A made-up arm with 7 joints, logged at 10 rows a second.
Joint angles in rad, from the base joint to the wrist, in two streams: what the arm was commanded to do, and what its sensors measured. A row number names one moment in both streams.
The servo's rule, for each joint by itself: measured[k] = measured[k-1] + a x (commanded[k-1-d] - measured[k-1]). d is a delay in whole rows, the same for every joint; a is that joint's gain. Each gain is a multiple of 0.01, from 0.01 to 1. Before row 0 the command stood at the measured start. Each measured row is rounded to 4 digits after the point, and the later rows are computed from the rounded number. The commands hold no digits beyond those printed.
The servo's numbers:
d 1
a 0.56 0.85 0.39 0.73 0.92 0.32 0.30
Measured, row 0:
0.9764, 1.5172, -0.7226, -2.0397, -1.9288, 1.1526, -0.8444
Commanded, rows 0 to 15:
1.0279, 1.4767, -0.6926, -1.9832, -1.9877, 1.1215, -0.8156
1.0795, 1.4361, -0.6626, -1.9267, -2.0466, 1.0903, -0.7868
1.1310, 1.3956, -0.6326, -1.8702, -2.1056, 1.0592, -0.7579
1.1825, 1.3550, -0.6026, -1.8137, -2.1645, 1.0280, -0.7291
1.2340, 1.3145, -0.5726, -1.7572, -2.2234, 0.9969, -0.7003
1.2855, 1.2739, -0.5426, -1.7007, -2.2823, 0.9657, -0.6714
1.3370, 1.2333, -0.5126, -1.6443, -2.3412, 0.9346, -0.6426
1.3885, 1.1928, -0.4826, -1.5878, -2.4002, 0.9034, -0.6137
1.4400, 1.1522, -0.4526, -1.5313, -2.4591, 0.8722, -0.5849
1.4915, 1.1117, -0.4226, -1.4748, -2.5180, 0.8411, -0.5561
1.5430, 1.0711, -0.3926, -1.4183, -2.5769, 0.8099, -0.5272
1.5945, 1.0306, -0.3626, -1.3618, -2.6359, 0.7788, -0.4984
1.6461, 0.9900, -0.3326, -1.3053, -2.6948, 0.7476, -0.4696
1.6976, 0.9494, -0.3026, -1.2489, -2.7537, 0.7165, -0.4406
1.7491, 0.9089, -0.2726, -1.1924, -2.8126, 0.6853, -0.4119
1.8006, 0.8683, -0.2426, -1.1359, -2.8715, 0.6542, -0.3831
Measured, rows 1 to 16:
0.9764, 1.5172, -0.7226, -2.0397, -1.9288, 1.1526, -0.8444
1.0052, 1.4828, -0.7109, -1.9985, -1.9830, 1.1426, -0.8358
1.0468, 1.4431, -0.6921, -1.9461, -2.0415, 1.1259, -0.8211
1.0940, 1.4027, -0.6689, -1.8907, -2.1005, 1.1046, -0.8021
1.1436, 1.3622, -0.6430, -1.8345, -2.1594, 1.0801, -0.7802
1.1942, 1.3217, -0.6155, -1.7781, -2.2183, 1.0535, -0.7562
1.2453, 1.2811, -0.5871, -1.7216, -2.2772, 1.0254, -0.7308
1.2967, 1.2405, -0.5580, -1.6652, -2.3361, 0.9963, -0.7043
1.3481, 1.2000, -0.5286, -1.6087, -2.3951, 0.9666, -0.6771
1.3996, 1.1594, -0.4990, -1.5522, -2.4540, 0.9364, -0.6494
1.4511, 1.1189, -0.4692, -1.4957, -2.5129, 0.9059, -0.6214
1.5026, 1.0783, -0.4393, -1.4392, -2.5718, 0.8752, -0.5931
1.5541, 1.0378, -0.4094, -1.3827, -2.6308, 0.8444, -0.5647
1.6056, 0.9972, -0.3794, -1.3262, -2.6897, 0.8134, -0.5362
1.6571, 0.9566, -0.3494, -1.2698, -2.7486, 0.7824, -0.5075
1.7086, 0.9161, -0.3194, -1.2133, -2.8075, 0.7513, -0.4788

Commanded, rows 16 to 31:
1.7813, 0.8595, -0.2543, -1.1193, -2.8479, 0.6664, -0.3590
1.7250, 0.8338, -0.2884, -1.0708, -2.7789, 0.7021, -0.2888
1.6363, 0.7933, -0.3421, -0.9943, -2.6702, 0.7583, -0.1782
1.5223, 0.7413, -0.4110, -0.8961, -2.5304, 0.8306, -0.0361
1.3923, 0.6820, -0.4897, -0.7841, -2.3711, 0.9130, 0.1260
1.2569, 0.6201, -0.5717, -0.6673, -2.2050, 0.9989, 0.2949
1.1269, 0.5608, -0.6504, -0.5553, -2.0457, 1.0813, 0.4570
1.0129, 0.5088, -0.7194, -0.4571, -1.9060, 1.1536, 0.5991
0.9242, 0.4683, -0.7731, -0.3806, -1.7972, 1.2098, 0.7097
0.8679, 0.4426, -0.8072, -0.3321, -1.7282, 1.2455, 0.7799
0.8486, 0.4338, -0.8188, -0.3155, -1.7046, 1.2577, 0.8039
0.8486, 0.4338, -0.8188, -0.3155, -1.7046, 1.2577, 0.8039
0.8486, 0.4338, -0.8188, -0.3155, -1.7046, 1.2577, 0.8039
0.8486, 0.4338, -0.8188, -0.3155, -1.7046, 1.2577, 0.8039
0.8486, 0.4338, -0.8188, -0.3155, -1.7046, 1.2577, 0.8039
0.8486, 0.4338, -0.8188, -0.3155, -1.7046, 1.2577, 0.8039
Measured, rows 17 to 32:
1.7601, 0.8755, -0.2894, -1.1568, -2.8664, 0.7202, -0.4501
1.7720, 0.8619, -0.2757, -1.1294, -2.8494, 0.7030, -0.4228
1.7457, 0.8380, -0.2807, -1.0866, -2.7845, 0.7027, -0.3826
1.6844, 0.8000, -0.3046, -1.0192, -2.6793, 0.7205, -0.3213
1.5936, 0.7501, -0.3461, -0.9293, -2.5423, 0.7557, -0.2357
1.4809, 0.6922, -0.4021, -0.8233, -2.3848, 0.8060, -0.1272
1.3555, 0.6309, -0.4682, -0.7094, -2.2194, 0.8677, -0.0006
1.2275, 0.5713, -0.5393, -0.5969, -2.0596, 0.9361, 0.1367
1.1073, 0.5182, -0.6095, -0.4948, -1.9183, 1.0057, 0.2754
1.0048, 0.4758, -0.6733, -0.4114, -1.8069, 1.0710, 0.4057
0.9281, 0.4476, -0.7255, -0.3535, -1.7345, 1.1268, 0.5180
0.8836, 0.4359, -0.7619, -0.3258, -1.7070, 1.1687, 0.6038
0.8640, 0.4341, -0.7841, -0.3183, -1.7048, 1.1972, 0.6638
0.8554, 0.4338, -0.7976, -0.3163, -1.7046, 1.2166, 0.7058
0.8516, 0.4338, -0.8059, -0.3157, -1.7046, 1.2298, 0.7352
0.8499, 0.4338, -0.8109, -0.3156, -1.7046, 1.2387, 0.7558

